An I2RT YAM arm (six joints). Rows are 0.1 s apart.
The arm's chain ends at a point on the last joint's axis. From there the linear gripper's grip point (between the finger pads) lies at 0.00 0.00 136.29 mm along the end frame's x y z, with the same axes.
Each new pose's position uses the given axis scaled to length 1; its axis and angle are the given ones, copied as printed.
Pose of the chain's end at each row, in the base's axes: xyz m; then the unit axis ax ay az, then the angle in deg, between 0 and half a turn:
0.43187, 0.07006, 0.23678, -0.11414, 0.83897, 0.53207, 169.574
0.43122, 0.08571, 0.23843, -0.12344, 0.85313, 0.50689, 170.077
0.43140, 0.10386, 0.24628, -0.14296, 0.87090, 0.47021, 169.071
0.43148, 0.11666, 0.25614, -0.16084, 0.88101, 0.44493, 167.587
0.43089, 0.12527, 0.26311, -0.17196, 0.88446, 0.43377, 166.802
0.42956, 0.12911, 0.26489, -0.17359, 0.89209, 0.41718, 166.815
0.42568, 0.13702, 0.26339, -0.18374, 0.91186, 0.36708, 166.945
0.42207, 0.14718, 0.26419, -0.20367, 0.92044, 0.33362, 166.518
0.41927, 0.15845, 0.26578, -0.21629, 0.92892, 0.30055, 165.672
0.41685, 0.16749, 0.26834, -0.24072, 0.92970, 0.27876, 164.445
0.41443, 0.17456, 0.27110, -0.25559, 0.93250, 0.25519, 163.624
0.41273, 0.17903, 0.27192, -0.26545, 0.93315, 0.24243, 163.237
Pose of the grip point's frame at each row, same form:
0.43614, 0.19355, 0.17927, -0.11414, 0.83897, 0.53207, 169.574
0.43433, 0.20560, 0.17369, -0.12344, 0.85313, 0.50689, 170.077
0.43575, 0.21816, 0.17218, -0.14296, 0.87090, 0.47021, 169.071
0.43801, 0.22697, 0.17637, -0.16084, 0.88101, 0.44493, 167.587
0.43835, 0.23382, 0.18103, -0.17196, 0.88446, 0.43377, 166.802
0.43781, 0.23461, 0.17901, -0.17359, 0.89209, 0.41718, 166.815
0.43561, 0.23274, 0.16688, -0.18374, 0.91186, 0.36708, 166.945
0.43305, 0.23620, 0.16158, -0.20367, 0.92044, 0.33362, 166.518
0.43316, 0.24066, 0.15797, -0.21629, 0.92892, 0.30055, 165.672
0.43287, 0.24564, 0.15784, -0.24072, 0.92970, 0.27876, 164.445
0.43284, 0.24793, 0.15773, -0.25559, 0.93250, 0.25519, 163.624
0.43224, 0.24982, 0.15710, -0.26545, 0.93315, 0.24243, 163.237

